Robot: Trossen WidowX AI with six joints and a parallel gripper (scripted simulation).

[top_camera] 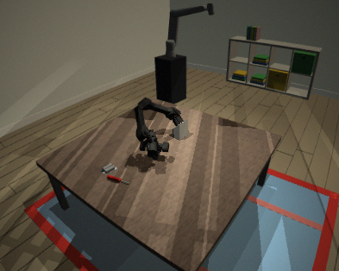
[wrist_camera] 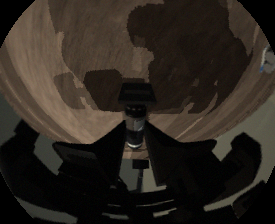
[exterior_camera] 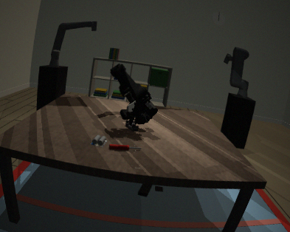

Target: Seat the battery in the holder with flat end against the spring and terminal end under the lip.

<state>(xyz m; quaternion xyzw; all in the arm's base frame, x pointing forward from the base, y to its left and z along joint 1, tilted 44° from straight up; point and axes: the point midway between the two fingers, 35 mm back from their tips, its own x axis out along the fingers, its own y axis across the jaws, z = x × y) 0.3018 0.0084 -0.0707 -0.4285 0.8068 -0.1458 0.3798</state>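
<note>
Now: the battery 10 mm above my gripper tip. The rest, counted from my gripper tip: red-handled screwdriver 330 mm ahead, 30 mm to the left, 10 mm below.
</note>
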